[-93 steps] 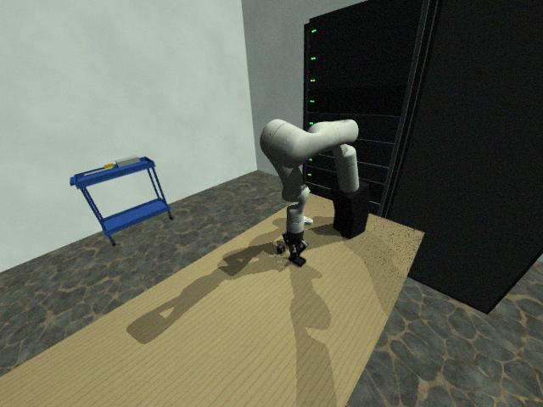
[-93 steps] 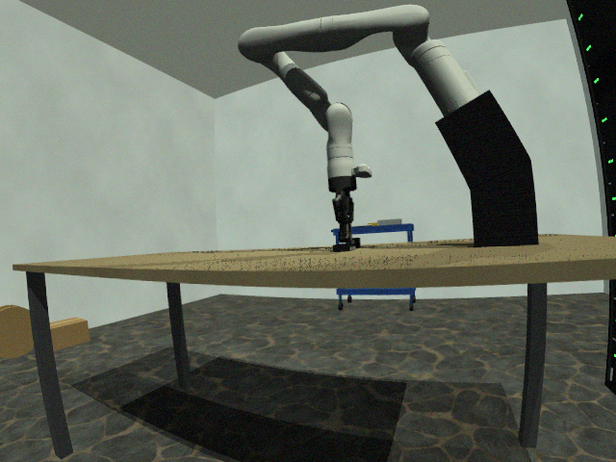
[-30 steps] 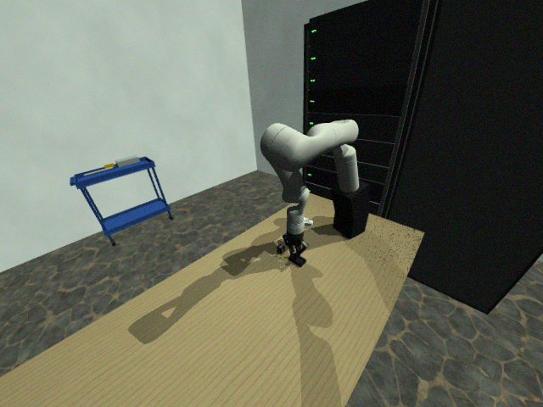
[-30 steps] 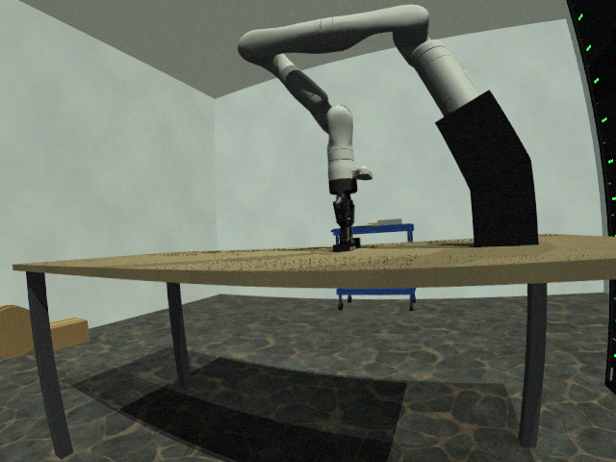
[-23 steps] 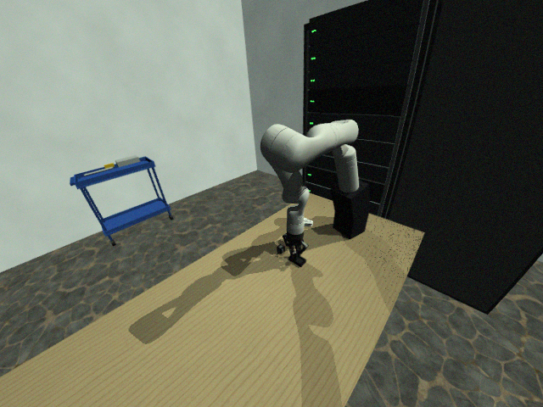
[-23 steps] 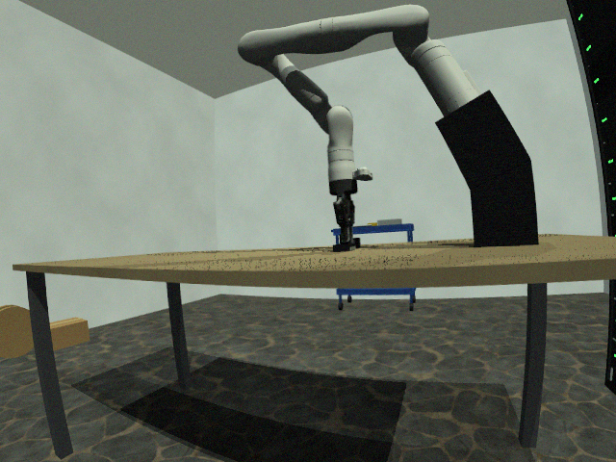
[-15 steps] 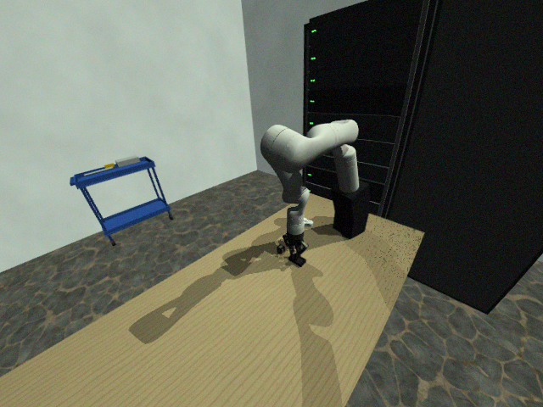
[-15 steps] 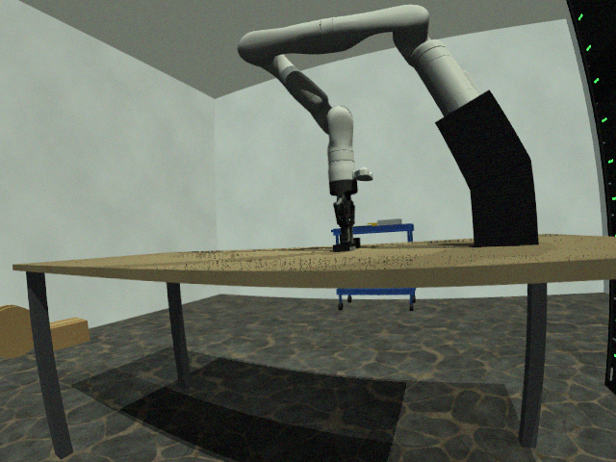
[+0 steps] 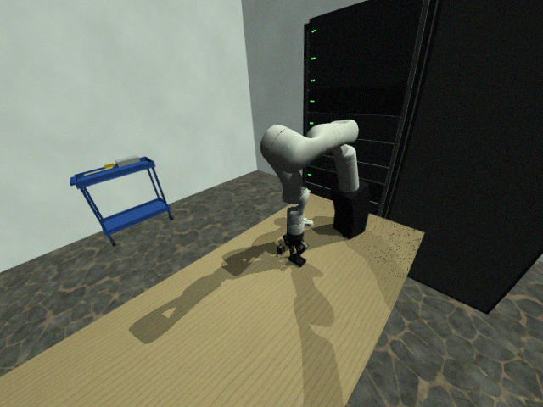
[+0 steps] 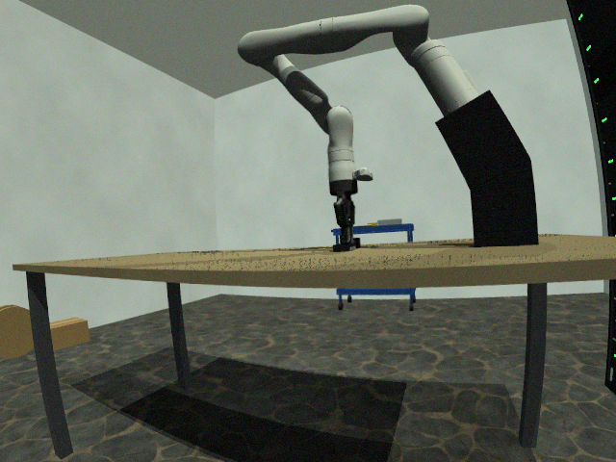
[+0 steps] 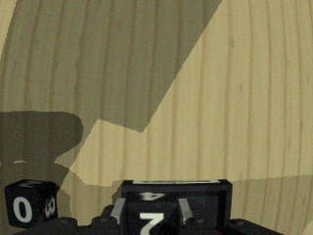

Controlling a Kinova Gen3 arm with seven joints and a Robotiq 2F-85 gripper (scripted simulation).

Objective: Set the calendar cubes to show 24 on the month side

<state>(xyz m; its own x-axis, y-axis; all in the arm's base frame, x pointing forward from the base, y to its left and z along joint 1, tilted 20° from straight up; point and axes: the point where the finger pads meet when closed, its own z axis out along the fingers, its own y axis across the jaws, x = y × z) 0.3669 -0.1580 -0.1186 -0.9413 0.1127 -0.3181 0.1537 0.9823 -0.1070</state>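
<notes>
Right now my hand is 1 cm above the black date cube. From my hand the other things lie so: black tray 1 cm ahead, 2 cm to the left, 3 cm below; black cube 1 cm behind, 9 cm to the right, 3 cm below.
</notes>
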